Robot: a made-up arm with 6 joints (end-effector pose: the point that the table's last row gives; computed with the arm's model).
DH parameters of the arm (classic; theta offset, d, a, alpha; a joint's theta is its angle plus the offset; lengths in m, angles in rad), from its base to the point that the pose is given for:
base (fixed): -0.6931 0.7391 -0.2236 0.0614
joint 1: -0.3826 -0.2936 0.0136 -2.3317
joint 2: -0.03 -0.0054 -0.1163 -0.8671
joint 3: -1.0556 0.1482 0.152 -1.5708
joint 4: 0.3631 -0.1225 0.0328 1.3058
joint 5: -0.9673 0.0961 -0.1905 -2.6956
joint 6: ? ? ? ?
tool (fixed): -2.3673 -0.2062 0 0
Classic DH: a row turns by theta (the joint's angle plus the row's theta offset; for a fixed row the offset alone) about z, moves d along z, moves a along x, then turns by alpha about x.
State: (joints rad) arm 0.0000 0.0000 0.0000 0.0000 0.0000 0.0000
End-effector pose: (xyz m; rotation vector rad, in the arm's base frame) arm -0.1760 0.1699 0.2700 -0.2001 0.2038 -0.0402
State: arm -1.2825 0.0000 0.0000 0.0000 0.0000 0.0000
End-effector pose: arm -0.1553 0.1878 0.2717 0.0073 0.3658 -1.3000
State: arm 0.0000 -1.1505 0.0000 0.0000 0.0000 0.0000
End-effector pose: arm -0.0749 0.0598 0.3097 -1.0054 -0.3391 0.5841
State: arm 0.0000 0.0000 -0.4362 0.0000 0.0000 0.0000
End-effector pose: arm -0.1483 0.1933 0.2700 -0.2410 0.1567 0.3930
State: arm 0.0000 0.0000 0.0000 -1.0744 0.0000 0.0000
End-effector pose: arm -0.1440 0.1699 0.3857 -0.2058 1.2742 0.0726
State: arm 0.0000 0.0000 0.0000 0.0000 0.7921 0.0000
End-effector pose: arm -0.2473 0.3279 0.1971 0.1561 0.0636 -0.7365
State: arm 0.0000 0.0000 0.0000 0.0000 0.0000 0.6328
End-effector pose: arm -0.1523 0.1377 0.2700 -0.2573 0.1334 0.5883
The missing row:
joint 6: 1.4085 0.2419 0.0273 0.2856
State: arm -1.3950 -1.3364 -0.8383 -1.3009 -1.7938 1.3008
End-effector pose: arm -0.1628 0.0191 -0.0721 -1.7102 -1.5624 -1.6053
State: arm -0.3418 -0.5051 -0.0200 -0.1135 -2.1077 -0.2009
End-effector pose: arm 0.2094 0.2850 0.3276 -1.3243 0.7259 1.6268
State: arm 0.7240 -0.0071 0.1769 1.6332 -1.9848 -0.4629
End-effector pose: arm -0.2330 0.2566 0.5238 -1.4691 -1.3847 0.4720
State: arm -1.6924 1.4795 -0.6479 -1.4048 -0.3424 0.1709
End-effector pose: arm -0.1346 0.0083 0.3238 1.6697 -0.0332 -0.1743
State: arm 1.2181 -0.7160 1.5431 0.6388 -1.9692 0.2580
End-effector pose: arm 0.0018 0.1689 0.6338 -1.8197 -0.3986 1.1571
